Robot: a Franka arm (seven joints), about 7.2 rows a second.
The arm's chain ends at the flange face. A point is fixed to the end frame.
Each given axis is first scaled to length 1.
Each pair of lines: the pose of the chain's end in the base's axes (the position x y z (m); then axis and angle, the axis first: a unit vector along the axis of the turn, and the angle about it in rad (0 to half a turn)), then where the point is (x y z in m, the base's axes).
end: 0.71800, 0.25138, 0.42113, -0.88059, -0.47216, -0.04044, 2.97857
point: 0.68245 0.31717 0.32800
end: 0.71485, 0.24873, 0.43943, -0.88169, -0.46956, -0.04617, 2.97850
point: 0.68061 0.31526 0.34633
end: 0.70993, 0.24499, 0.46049, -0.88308, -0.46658, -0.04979, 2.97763
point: 0.67666 0.31215 0.36749
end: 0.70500, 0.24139, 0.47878, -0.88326, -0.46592, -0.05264, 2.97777
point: 0.67231 0.30884 0.38579
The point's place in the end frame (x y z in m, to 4 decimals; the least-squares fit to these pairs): 0.0205 -0.0556 0.1037
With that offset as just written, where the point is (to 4 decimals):
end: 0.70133, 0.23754, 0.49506, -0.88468, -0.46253, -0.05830, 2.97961
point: 0.6701 0.3056 0.4020
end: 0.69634, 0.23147, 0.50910, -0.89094, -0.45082, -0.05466, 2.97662
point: 0.6659 0.3003 0.4163
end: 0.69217, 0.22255, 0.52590, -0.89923, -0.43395, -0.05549, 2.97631
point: 0.6641 0.2926 0.4333
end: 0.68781, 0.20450, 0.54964, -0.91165, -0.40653, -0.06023, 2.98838
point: 0.6648 0.2756 0.4564
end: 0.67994, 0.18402, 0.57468, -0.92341, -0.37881, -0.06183, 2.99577
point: 0.6613 0.2560 0.4812
